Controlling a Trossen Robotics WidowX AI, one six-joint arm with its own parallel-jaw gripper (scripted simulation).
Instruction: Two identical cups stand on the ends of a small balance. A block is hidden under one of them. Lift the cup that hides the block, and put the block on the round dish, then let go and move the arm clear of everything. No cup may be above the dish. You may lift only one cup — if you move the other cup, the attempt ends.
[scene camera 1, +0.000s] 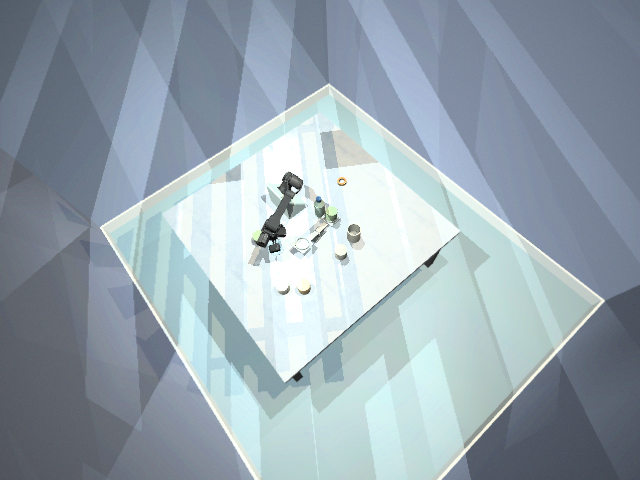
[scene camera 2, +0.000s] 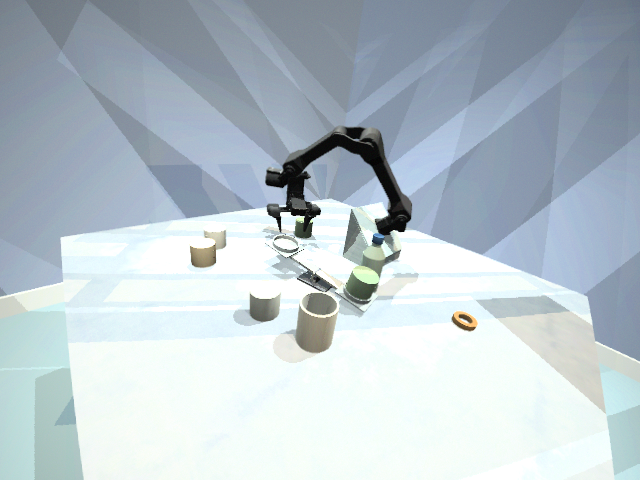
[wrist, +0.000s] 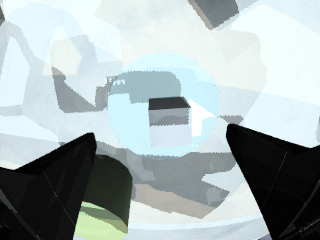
Labels:
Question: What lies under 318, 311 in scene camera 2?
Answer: A beige cup.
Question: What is my gripper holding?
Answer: Nothing.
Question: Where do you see my gripper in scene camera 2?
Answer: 292, 231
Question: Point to my gripper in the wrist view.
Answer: At 162, 135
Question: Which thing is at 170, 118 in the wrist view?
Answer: A grey block.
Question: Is my gripper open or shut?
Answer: Open.

